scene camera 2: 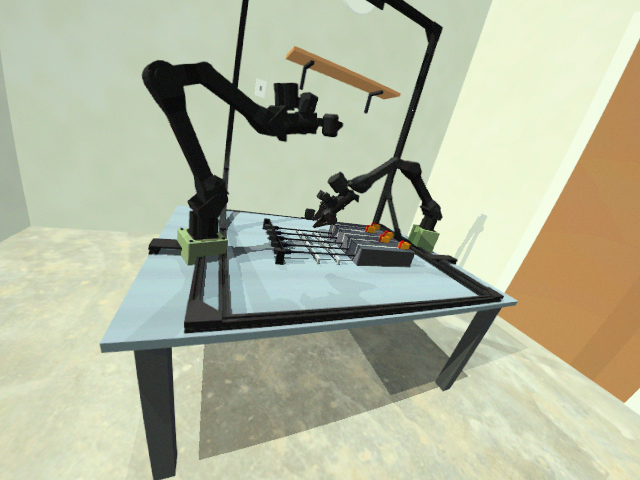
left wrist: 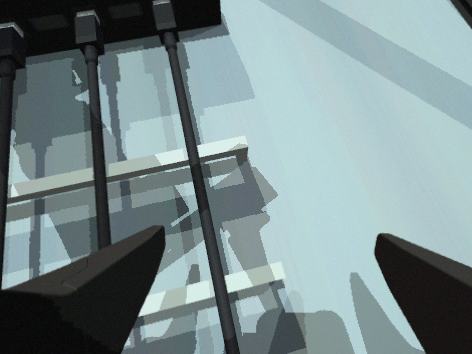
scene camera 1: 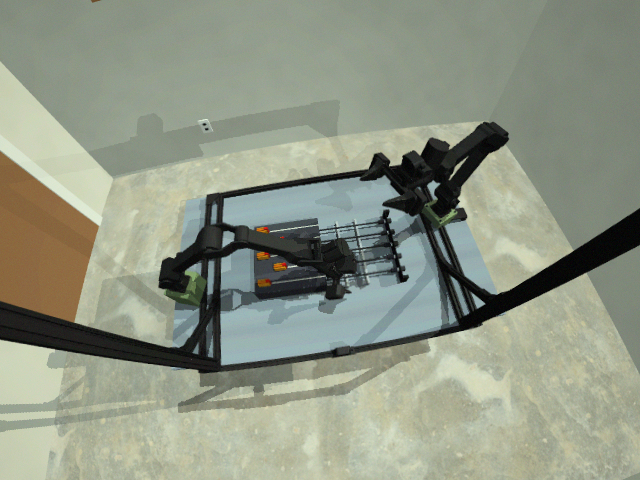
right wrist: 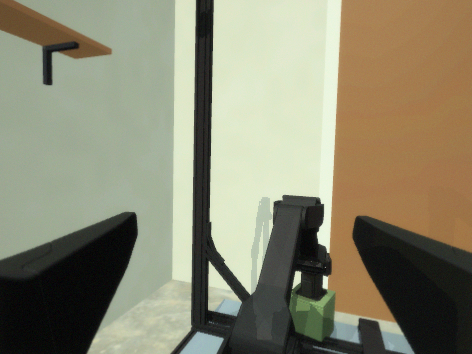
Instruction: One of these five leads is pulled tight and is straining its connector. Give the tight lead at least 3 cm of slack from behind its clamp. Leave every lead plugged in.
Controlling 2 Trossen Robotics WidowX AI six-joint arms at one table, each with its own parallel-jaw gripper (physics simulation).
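Places are measured from the left arm's base along level axes (x back, y right, z up), in metres.
Pixels of known places: left gripper, fingertip midpoint: [scene camera 2: 312,223] [left wrist: 268,239] [scene camera 1: 352,280]; right gripper, fingertip midpoint: [scene camera 1: 371,191] [right wrist: 247,224]; left arm's base at its link origin: [scene camera 2: 426,228] [scene camera 1: 179,283] [right wrist: 311,292]; right arm's base at its link origin: [scene camera 2: 202,234] [scene camera 1: 440,209].
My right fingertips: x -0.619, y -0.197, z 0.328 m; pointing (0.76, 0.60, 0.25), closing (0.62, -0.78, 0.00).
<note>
Ahead of a thing's pixels: the offset from my right fingertips to its top centre. "spot": to the spot under its first point. Level surfaces: height alone.
Several black leads [scene camera 1: 372,248] [left wrist: 202,202] run from plugs on a black connector bar [scene camera 1: 393,248] [scene camera 2: 279,254] [left wrist: 200,12] over two pale crossbars {spot: dx -0.034, dy +0.063, dz -0.416 m} [left wrist: 220,148] to a grey channelled block {dx +0.264, dy +0.018, dz -0.372 m} [scene camera 1: 294,289] [scene camera 2: 385,257]. Orange-and-red clamps [scene camera 1: 264,282] [scene camera 2: 404,244] sit on the block; one clamp {spot: dx +0.278, dy +0.079, dz -0.349 m} [scene camera 1: 279,266] sits closer to the bar than its neighbours. Which lead is tight, I cannot tell. My left gripper [left wrist: 268,239] is open and empty above the leads; the end lead shows between its fingers, nearer the left-hand finger in the wrist view. My right gripper [scene camera 1: 373,191] [right wrist: 247,224] is open, high and away from the leads.
A black frame [scene camera 1: 336,352] [scene camera 2: 356,312] borders the blue table {dz -0.437 m} [scene camera 1: 310,335] [scene camera 2: 310,294]. The left arm [scene camera 1: 279,248] reaches over the block and hides part of it in scene camera 1. Green arm bases [scene camera 1: 188,290] [scene camera 2: 204,245] stand at both ends. A wooden shelf [scene camera 2: 343,72] hangs on the wall.
</note>
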